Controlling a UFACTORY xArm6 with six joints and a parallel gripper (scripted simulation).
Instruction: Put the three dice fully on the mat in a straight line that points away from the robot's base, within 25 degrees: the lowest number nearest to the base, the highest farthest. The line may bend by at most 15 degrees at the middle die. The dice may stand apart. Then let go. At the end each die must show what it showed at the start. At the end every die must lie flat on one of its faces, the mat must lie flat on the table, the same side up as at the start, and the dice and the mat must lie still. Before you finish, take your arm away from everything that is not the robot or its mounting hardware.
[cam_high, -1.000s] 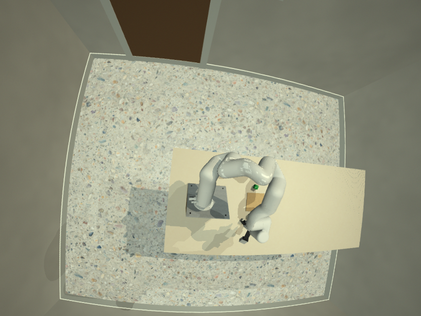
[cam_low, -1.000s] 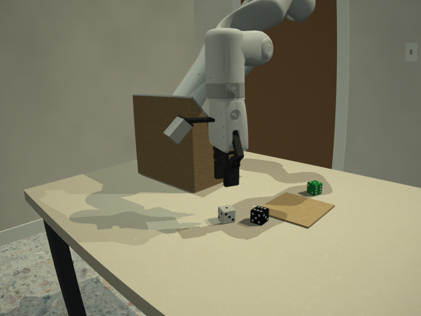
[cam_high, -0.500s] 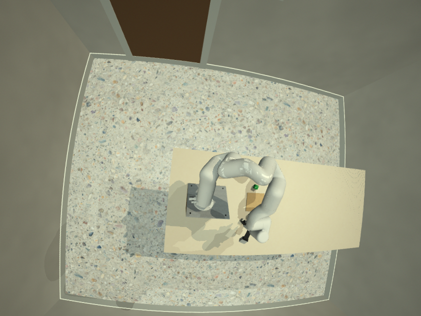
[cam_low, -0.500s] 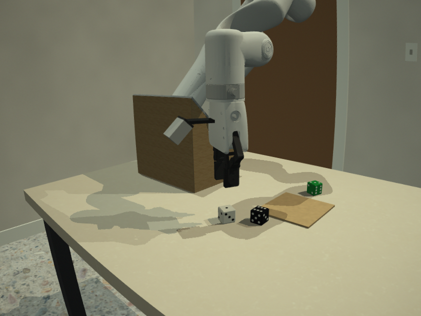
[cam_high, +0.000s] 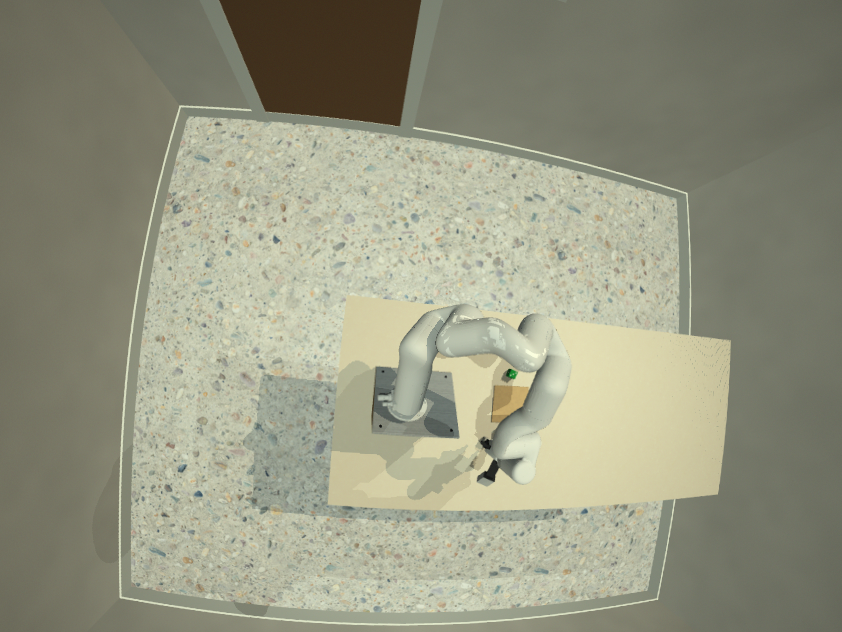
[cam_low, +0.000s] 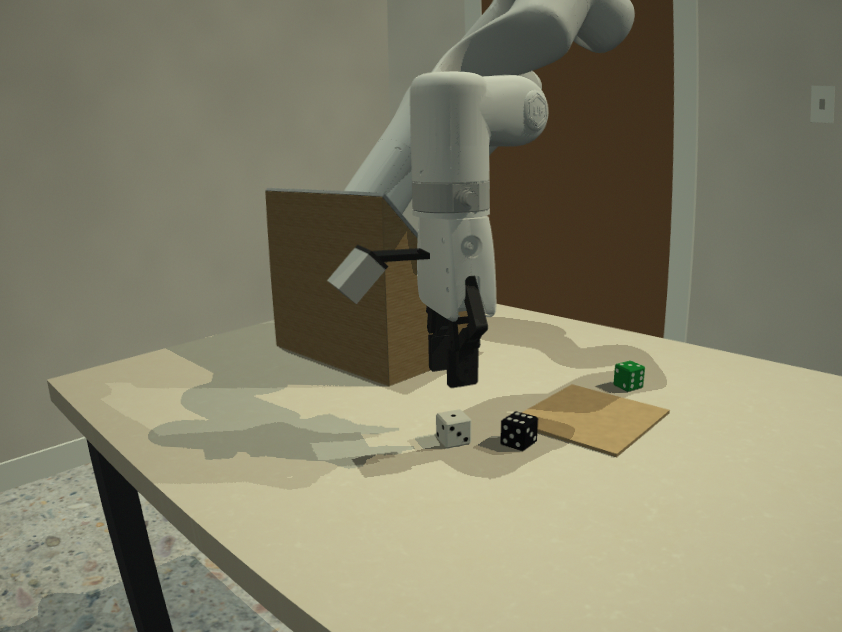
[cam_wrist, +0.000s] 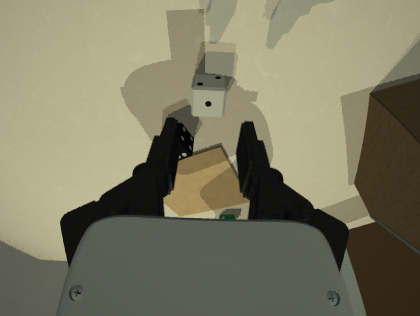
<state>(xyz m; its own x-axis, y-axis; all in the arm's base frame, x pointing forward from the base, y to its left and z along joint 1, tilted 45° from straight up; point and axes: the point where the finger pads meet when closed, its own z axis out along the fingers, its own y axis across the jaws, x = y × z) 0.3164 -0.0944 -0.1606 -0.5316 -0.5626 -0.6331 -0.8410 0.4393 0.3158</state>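
The white die lies 80 mm below my hand. Round my hand: black die 80 mm below, 60 mm ahead, 30 mm to the left; green die 250 mm to the left, 100 mm ahead, 80 mm below; brown mat 130 mm to the left, 100 mm ahead, 90 mm below.
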